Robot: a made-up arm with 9 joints. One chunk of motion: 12 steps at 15 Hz.
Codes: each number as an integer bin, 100 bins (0 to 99) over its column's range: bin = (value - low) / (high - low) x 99, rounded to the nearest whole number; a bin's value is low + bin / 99 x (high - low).
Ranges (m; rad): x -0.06..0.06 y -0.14..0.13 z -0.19..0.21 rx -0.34..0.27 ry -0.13..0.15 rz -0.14..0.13
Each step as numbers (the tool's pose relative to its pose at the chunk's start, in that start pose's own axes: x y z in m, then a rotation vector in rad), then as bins.
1 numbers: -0.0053 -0.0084 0.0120 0.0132 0.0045 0.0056
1 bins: 45 48 50 57 48 53
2 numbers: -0.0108 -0.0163 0.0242 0.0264 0.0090 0.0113
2 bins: 41 45 53 59 49 55
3 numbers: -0.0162 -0.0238 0.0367 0.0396 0.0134 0.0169
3 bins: 36 43 56 62 51 58
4 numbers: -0.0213 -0.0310 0.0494 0.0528 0.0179 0.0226
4 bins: 32 40 59 64 52 60
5 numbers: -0.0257 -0.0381 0.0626 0.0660 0.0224 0.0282
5 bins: 28 37 63 66 54 62
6 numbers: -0.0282 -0.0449 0.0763 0.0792 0.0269 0.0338
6 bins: 26 35 66 68 55 64
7 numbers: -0.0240 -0.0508 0.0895 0.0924 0.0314 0.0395
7 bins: 30 33 69 70 57 66
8 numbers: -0.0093 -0.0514 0.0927 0.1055 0.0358 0.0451
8 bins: 42 32 70 72 59 68
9 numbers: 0.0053 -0.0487 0.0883 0.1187 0.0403 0.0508
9 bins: 54 33 69 74 60 70
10 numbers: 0.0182 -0.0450 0.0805 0.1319 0.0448 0.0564
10 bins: 65 35 67 77 62 72
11 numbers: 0.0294 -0.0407 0.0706 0.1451 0.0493 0.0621
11 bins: 74 36 64 79 63 74
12 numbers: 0.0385 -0.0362 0.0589 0.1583 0.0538 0.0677
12 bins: 81 38 62 81 65 76
